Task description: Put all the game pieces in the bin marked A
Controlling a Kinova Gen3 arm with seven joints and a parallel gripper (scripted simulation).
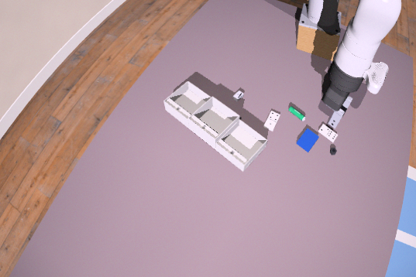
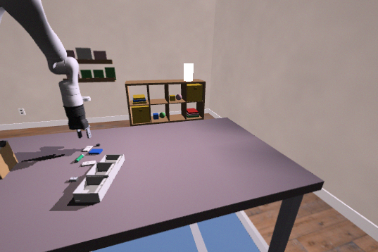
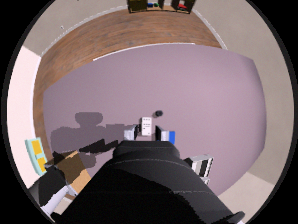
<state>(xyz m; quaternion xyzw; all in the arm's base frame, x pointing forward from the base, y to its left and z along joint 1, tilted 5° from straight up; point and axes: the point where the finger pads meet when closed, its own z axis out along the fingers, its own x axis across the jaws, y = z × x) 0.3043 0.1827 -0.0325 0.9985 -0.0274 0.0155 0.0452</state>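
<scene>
Right now the black piece is 80 mm below my hand, 40 mm to the left of it and 40 mm ahead of it. From my hand the other things lie so: green cylinder 100 mm to the right, 80 mm below, 10 mm ahead; white-grey object 250 mm to the right, 80 mm below, 50 mm ahead; blue flat block 80 mm below, 60 mm ahead, 40 mm to the right.
</scene>
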